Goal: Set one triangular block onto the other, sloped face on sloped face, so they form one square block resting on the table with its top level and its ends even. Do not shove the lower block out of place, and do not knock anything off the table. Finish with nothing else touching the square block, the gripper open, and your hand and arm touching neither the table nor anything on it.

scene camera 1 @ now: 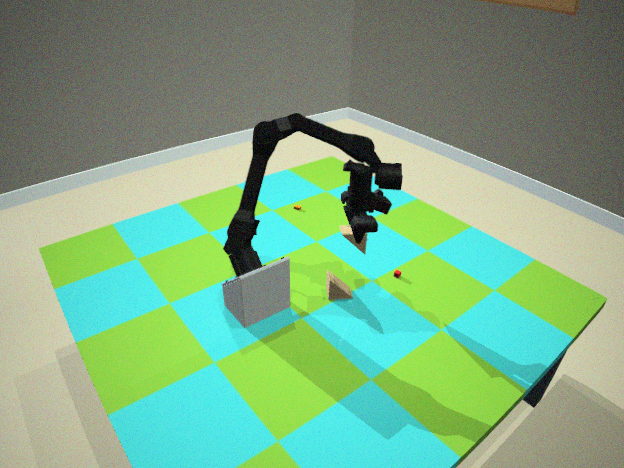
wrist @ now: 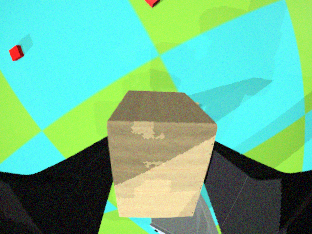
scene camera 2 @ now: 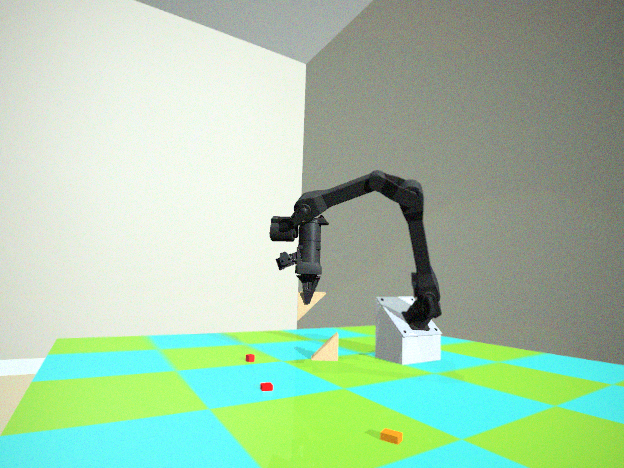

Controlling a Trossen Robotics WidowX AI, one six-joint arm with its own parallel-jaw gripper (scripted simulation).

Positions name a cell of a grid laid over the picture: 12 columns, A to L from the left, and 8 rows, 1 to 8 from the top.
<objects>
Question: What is my gripper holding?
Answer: A tan triangular block.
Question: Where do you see a tan triangular block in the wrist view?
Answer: At G5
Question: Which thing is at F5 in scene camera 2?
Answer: My gripper.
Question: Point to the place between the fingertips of my gripper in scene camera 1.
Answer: At G5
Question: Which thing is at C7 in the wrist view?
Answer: My gripper.
</objects>
